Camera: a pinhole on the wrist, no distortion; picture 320 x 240 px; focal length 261.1 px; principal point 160.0 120.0 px. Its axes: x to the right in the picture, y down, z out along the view. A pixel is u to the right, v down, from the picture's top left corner.
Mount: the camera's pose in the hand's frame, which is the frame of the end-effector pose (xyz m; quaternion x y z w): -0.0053 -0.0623 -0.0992 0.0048 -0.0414 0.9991 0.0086
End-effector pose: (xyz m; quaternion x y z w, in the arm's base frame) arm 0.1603 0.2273 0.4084 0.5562 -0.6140 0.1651 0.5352
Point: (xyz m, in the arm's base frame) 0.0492 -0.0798 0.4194
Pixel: 63.3 54.9
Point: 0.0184 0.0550 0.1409
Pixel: 267.4 85.0
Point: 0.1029 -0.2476 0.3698
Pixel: 61.5 126.0
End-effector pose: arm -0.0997 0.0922 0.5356 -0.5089 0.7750 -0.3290 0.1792
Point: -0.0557 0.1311 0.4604
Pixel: outside the picture
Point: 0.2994 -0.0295 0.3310
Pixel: 192.4 145.8
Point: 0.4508 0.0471 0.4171
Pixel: 250.8 212.2
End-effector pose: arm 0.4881 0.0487 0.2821 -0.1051 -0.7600 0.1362 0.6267
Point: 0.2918 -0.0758 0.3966
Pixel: 63.7 179.8
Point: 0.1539 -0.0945 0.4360
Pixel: 59.3 171.9
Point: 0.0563 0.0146 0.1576
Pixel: 181.7 61.2
